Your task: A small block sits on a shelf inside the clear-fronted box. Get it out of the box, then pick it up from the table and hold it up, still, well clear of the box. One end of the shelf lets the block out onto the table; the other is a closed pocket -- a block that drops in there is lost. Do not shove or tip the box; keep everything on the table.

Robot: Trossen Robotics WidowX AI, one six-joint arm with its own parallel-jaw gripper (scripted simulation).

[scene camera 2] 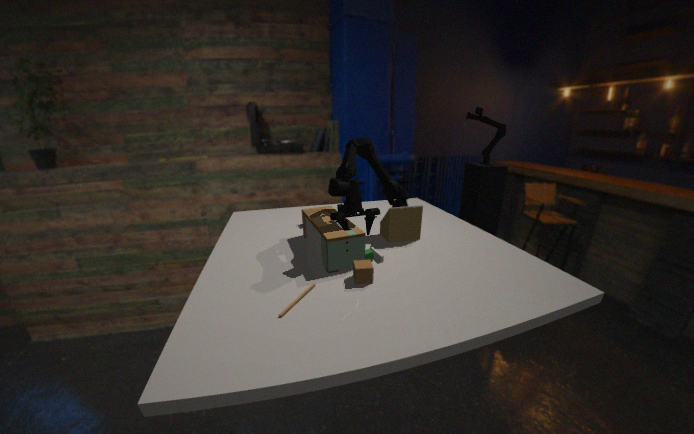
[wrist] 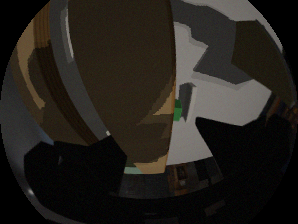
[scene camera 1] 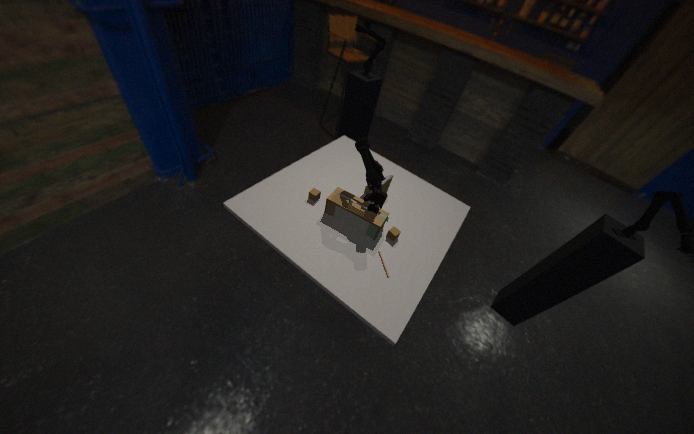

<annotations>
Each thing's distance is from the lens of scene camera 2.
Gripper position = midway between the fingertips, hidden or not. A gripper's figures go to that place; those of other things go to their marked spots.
my gripper (scene camera 2: pixel 358 236): 99 cm
box (scene camera 2: pixel 336 249): 89 cm
</annotations>
